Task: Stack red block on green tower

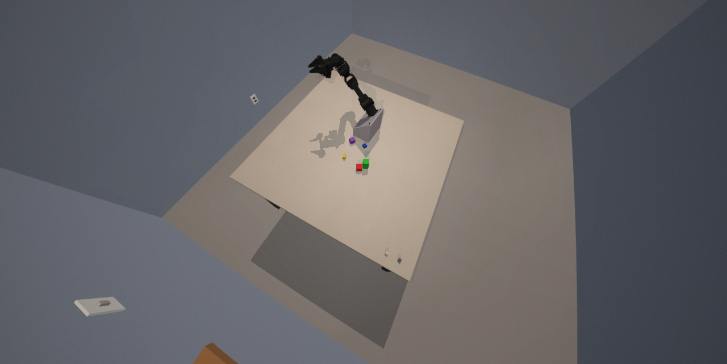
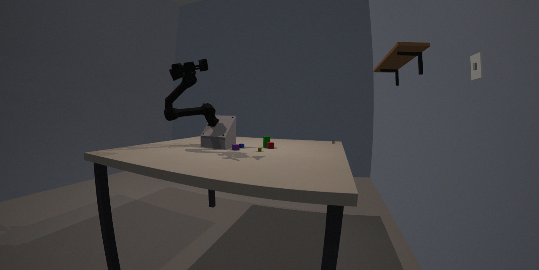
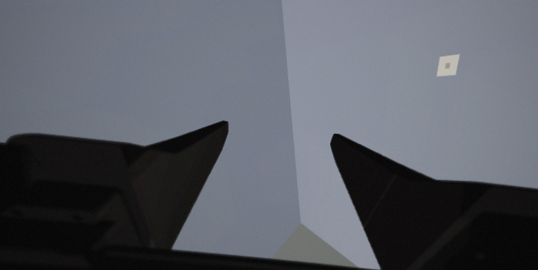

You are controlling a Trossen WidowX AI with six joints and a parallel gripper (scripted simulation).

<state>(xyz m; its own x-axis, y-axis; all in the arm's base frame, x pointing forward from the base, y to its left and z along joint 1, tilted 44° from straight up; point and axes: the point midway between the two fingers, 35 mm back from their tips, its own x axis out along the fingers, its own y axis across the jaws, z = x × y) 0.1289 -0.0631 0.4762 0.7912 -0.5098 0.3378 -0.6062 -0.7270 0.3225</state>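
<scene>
My gripper tip is now 53 cm to the right of the red block, 42 cm above it and 19 cm short of it. Also, from my gripper tip: purple cube 43 cm below, 36 cm to the left, 3 cm ahead; then yellow cube 43 cm below, 39 cm to the left, 18 cm ahead; then blue cube 46 cm to the left, 43 cm below, 1 cm ahead.
</scene>
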